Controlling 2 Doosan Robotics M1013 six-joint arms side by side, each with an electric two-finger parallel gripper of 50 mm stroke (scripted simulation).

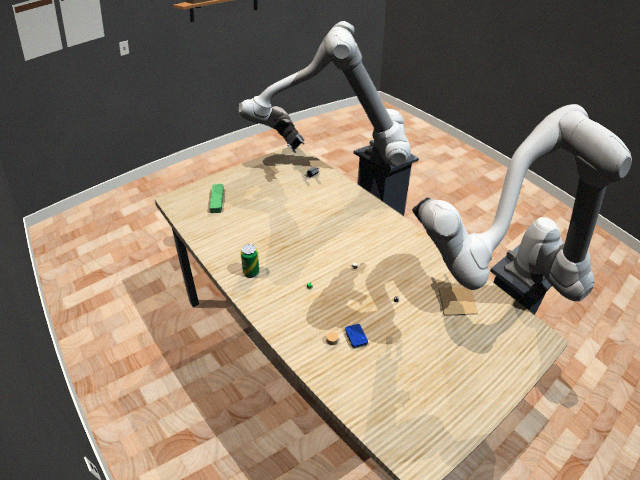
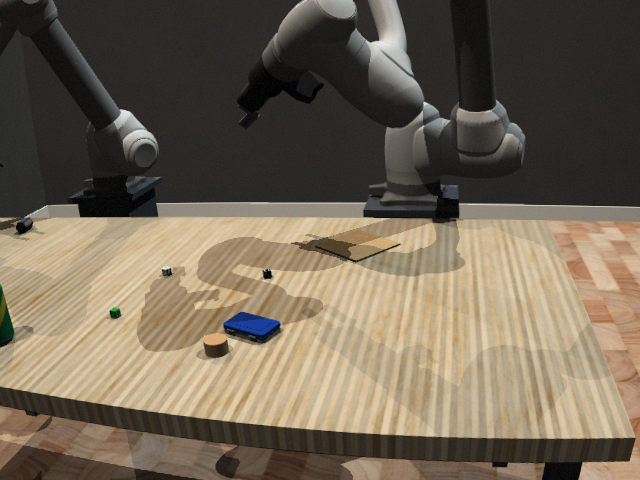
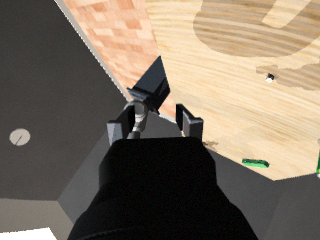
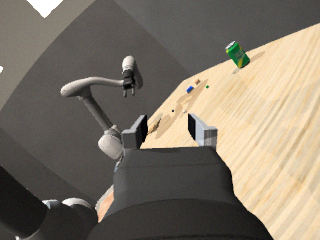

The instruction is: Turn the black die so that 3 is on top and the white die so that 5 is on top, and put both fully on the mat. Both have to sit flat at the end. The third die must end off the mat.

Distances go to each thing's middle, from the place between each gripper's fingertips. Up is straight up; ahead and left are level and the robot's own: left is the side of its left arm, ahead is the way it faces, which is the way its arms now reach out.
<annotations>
I see my left gripper (image 2: 248, 116) 32 cm above the tan mat (image 2: 358, 245), 19 cm to the right of it and 9 cm past it. The rest, counted from my left hand: blue case (image 2: 255, 328) 34 cm ahead, 31 cm below, 13 cm to the left.
Now: right hand 27 cm short of the blue case, 93 cm to the right of it and 20 cm above it. Also, from my right hand: tan mat 17 cm behind, 99 cm to the left, 21 cm below.
</annotations>
